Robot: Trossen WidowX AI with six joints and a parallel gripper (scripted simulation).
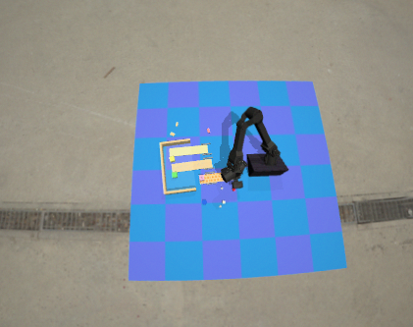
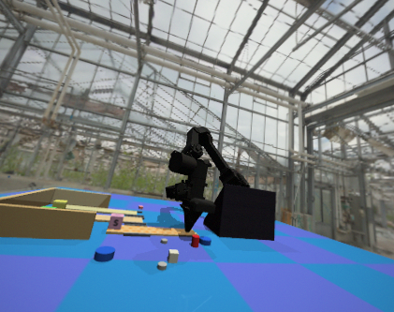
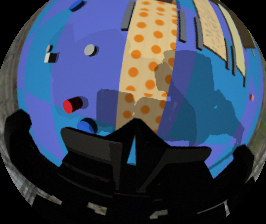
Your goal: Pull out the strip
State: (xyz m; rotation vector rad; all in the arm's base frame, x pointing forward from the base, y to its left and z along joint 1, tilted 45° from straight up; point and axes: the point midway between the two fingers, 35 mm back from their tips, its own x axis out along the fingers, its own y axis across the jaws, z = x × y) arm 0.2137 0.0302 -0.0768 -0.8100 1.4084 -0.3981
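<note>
Now: the orange-dotted strip 90 mm ahead of my gripper tip and 20 mm to the left of it. Round my gripper tip: pink labelled cube (190 mm ahead, 40 mm to the left, 20 mm above); then red cylinder (10 mm behind, 90 mm to the left, 10 mm above).
</note>
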